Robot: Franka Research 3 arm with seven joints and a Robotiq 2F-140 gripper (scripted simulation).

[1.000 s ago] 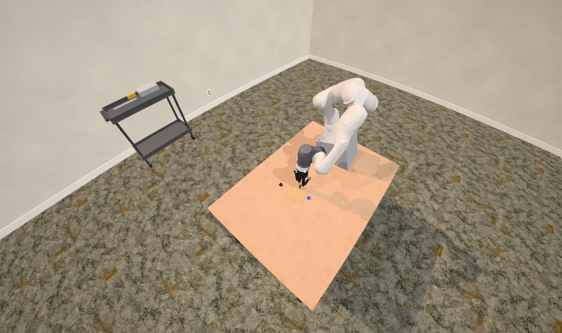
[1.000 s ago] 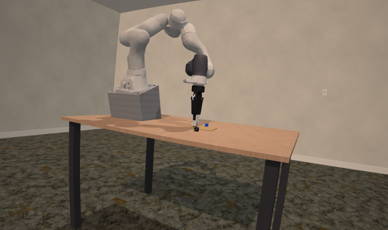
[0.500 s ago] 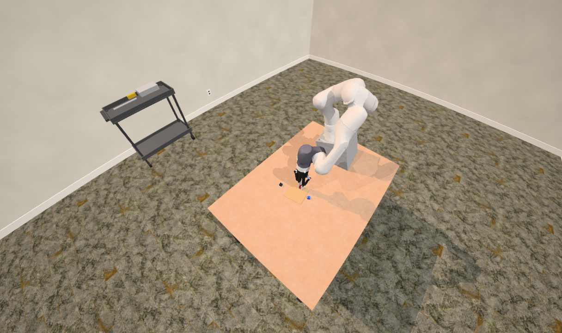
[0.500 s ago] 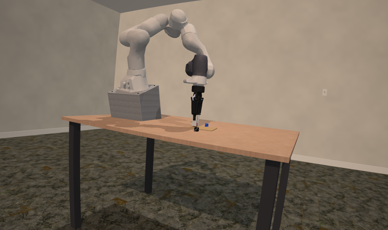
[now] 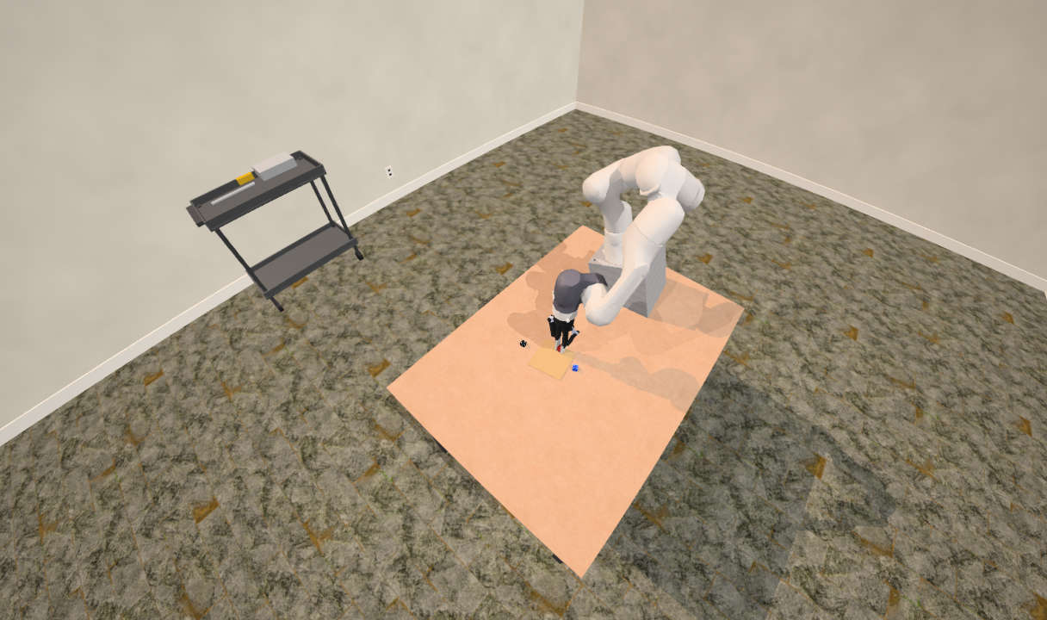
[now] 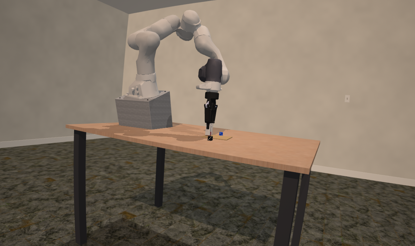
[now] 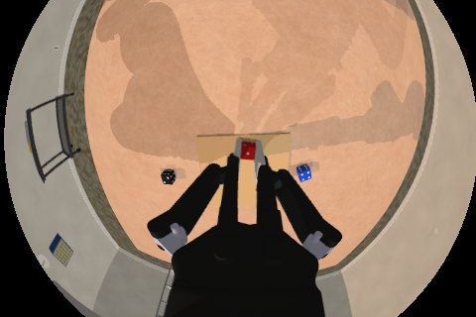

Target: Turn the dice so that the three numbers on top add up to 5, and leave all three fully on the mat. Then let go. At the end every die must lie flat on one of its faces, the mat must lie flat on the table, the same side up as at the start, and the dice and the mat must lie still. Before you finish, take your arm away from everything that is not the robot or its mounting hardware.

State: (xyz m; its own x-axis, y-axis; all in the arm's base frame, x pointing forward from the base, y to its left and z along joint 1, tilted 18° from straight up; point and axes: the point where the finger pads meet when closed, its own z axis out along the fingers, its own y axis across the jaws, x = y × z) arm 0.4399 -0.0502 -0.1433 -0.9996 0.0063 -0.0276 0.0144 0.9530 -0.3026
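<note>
The red die is 30 mm below my hand. The rest, counted from my hand: blue die: 90 mm to the left, 40 mm ahead, 30 mm below; then black die: 130 mm to the right, 70 mm ahead, 30 mm below; then tan mat: 50 mm ahead, 40 mm below.
</note>
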